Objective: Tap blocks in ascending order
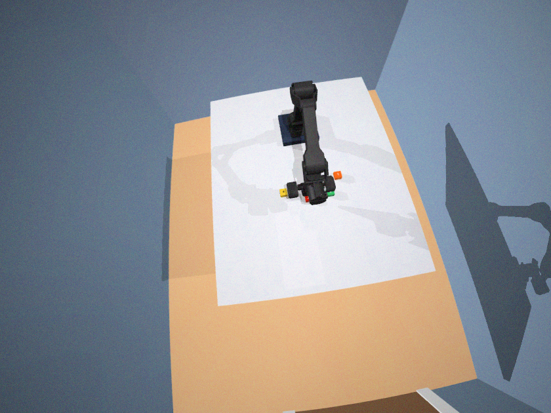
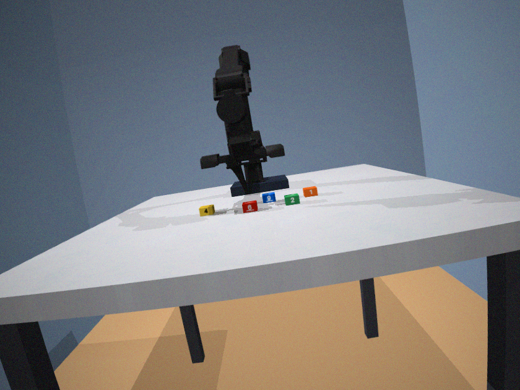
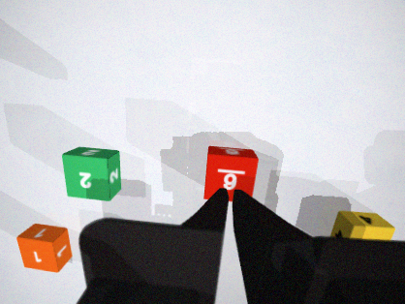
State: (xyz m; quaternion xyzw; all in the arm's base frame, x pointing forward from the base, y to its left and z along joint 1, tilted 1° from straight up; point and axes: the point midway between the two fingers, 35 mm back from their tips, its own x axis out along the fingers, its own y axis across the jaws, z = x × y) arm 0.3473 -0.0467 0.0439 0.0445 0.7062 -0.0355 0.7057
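The red block 6 lies 3 cm below my gripper tip. From my gripper tip the other things lie so: green block 2: 10 cm to the left, 3 cm below; yellow block 4: 5 cm behind, 10 cm to the right, 3 cm below; blue block 9: 9 cm behind, 5 cm to the left, 3 cm below.
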